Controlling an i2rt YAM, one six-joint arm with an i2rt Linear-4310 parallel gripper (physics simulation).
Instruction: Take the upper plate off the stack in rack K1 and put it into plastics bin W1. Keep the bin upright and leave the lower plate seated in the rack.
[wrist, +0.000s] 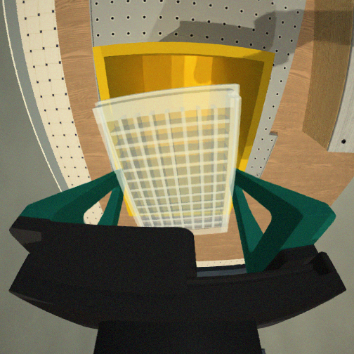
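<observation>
A clear gridded plate (175, 150) is held between the two green fingers of my gripper (176, 174), one finger at each long side. The plate looks tilted in this view. Behind and below it is the yellow bin (180, 49), upright, with its far rim and right wall showing; the plate covers much of its opening. The plate appears to be above the bin; how high cannot be told. Most of the bin's floor is hidden. The rack K1 and the lower plate do not show in the wrist view.
A grey perforated board (130, 20) lies under and beyond the bin. A cream dotted strip (45, 90) runs along the left. Wooden table surface (290, 100) shows at the right, with a wooden block (325, 75) and a pale panel (345, 120) at the right edge.
</observation>
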